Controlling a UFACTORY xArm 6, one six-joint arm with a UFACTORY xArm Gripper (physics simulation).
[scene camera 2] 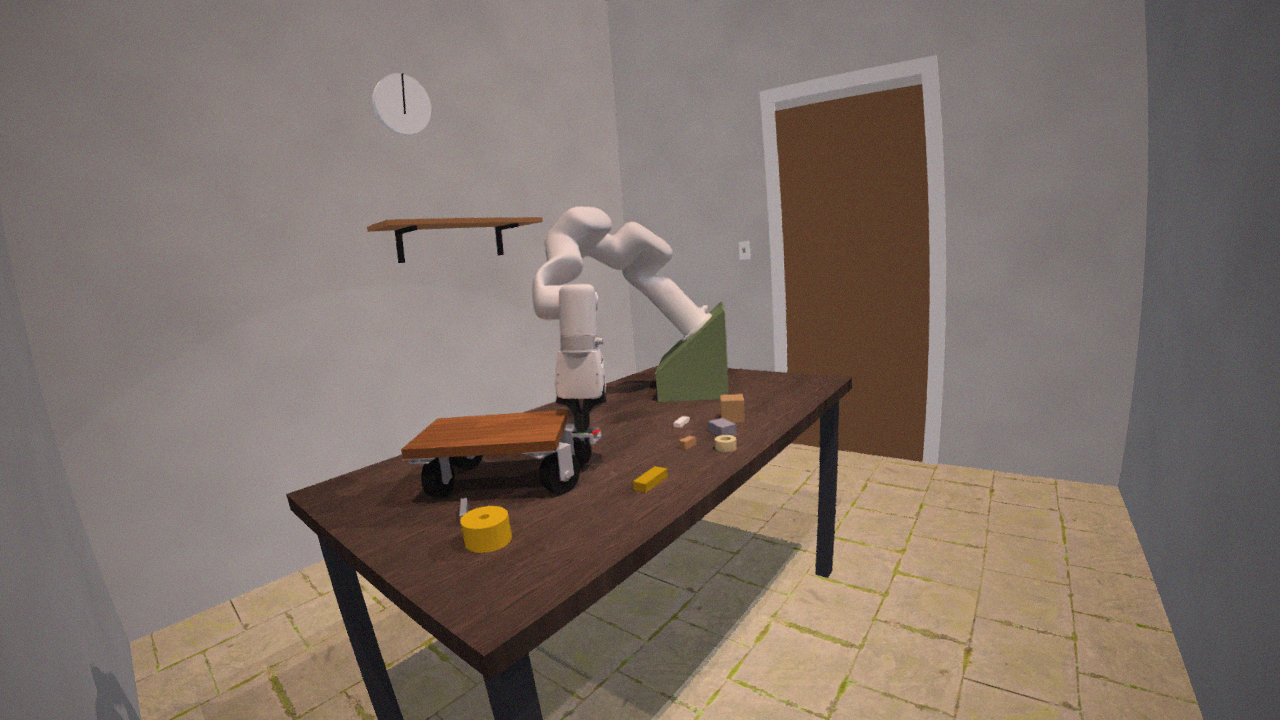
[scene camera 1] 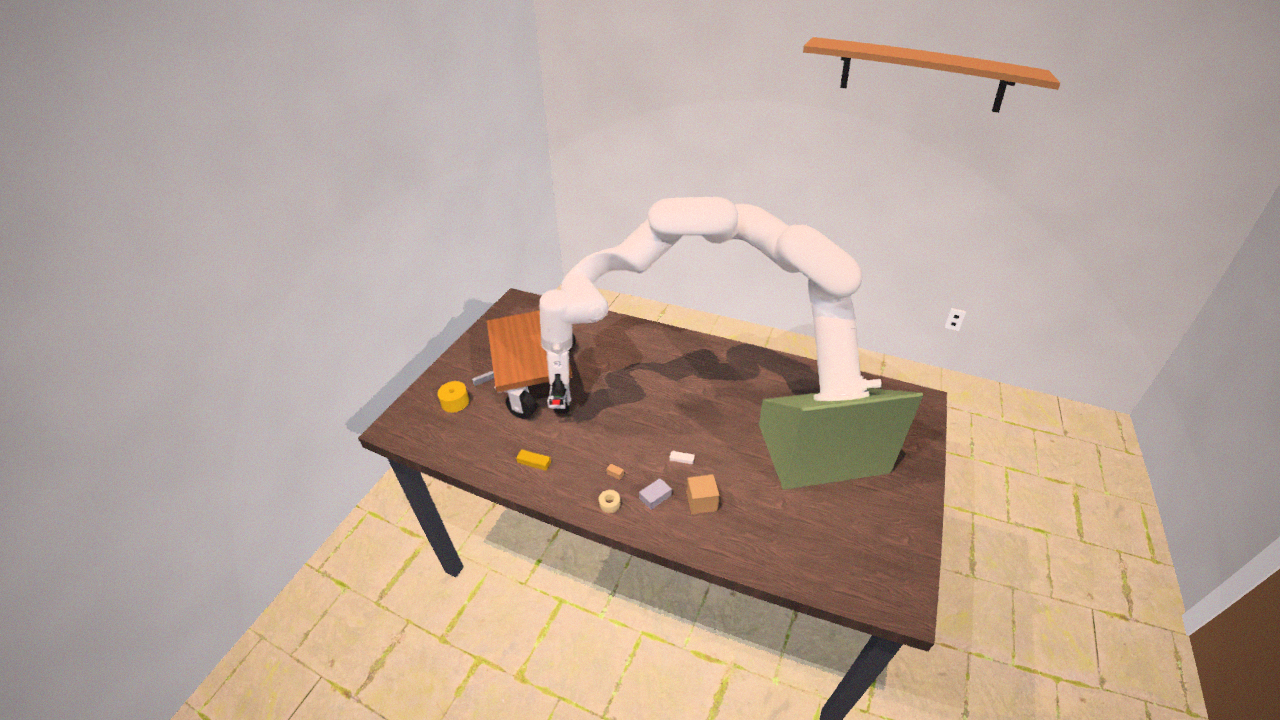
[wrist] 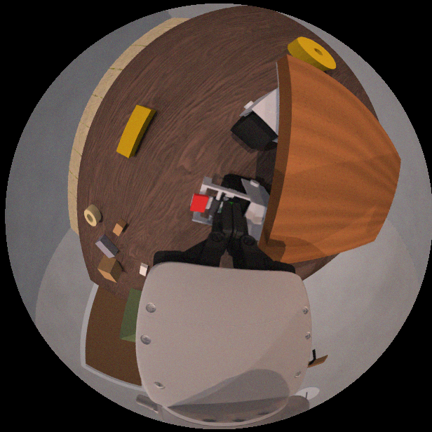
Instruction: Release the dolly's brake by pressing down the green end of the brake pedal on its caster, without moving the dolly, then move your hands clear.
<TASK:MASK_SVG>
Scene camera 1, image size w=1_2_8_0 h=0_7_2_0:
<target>my gripper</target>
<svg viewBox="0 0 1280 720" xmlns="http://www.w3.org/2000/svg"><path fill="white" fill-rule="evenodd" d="M541 344L542 348L547 351L549 382L552 385L552 395L564 395L564 385L569 384L569 349L572 345L568 349L556 354L545 349Z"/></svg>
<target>dolly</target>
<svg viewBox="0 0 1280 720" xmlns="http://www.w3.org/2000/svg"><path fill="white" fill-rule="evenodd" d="M569 384L564 385L564 395L553 396L552 385L550 386L548 407L553 408L556 414L568 414L571 401ZM540 311L487 320L495 379L494 388L497 390L497 393L508 393L509 396L506 398L505 404L513 415L521 419L530 418L537 409L537 403L533 396L529 394L528 386L549 382L547 351L541 346Z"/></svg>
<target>orange block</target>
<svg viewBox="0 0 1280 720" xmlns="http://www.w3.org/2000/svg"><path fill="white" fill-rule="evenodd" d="M714 475L688 478L687 497L691 514L717 511L719 493Z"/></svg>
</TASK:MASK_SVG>
